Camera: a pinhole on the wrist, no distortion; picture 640 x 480 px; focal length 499.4 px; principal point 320.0 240.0 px. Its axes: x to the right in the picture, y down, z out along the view. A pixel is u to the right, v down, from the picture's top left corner.
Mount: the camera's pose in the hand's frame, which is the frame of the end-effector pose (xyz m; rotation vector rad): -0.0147 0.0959 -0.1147 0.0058 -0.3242 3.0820
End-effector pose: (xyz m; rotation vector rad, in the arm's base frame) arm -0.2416 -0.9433 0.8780 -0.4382 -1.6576 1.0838
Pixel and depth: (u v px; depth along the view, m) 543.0 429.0 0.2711
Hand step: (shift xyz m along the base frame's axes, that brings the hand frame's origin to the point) -0.0520 -0.1886 -0.0375
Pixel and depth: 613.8 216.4 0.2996
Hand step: -0.1054 -0.1908 -0.1585
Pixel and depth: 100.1 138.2 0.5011
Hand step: -0.4522 0.0247 0.0393
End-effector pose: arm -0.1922 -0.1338 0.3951 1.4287 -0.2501 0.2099
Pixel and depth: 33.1 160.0 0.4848
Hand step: 0.2207 -0.3641 0.1808
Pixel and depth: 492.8 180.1 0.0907
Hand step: -0.0685 0.0352 0.0680
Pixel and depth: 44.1 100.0 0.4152
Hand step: 0.1623 -0.2975 0.2110
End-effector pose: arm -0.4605 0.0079 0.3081 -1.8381 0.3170 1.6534
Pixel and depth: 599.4 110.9 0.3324
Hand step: -0.2873 0.0005 0.1521
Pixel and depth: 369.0 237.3 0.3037
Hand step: -0.1750 0.0716 0.0311
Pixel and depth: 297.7 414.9 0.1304
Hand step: -0.0182 -0.0189 0.0034
